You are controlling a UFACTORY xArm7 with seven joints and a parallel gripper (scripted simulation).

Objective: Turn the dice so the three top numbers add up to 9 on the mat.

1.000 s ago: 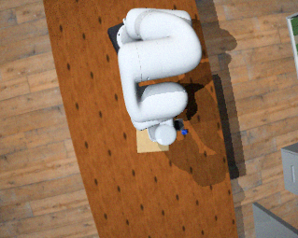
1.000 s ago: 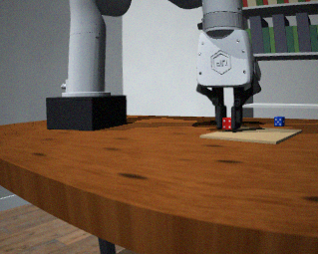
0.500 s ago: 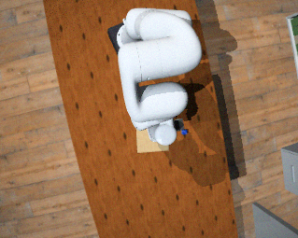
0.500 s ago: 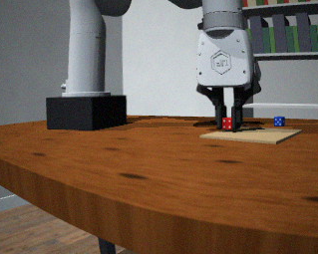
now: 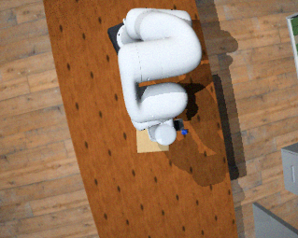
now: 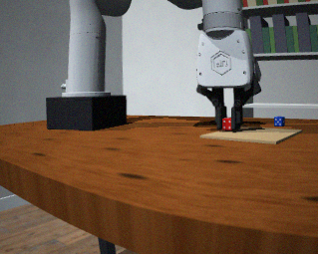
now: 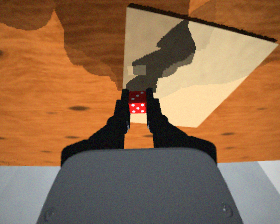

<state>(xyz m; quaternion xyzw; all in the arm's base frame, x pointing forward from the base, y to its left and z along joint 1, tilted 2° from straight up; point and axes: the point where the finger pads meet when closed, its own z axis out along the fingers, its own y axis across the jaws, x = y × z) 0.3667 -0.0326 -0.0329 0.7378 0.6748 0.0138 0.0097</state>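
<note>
Now: hand 1 cm above the red die. Also, from my hand: blue die (13 cm to the left, 8 cm ahead, 2 cm below); then tan mat (5 cm ahead, 3 cm below); then green die (11 cm to the left, 2 cm below, 2 cm behind).
</note>
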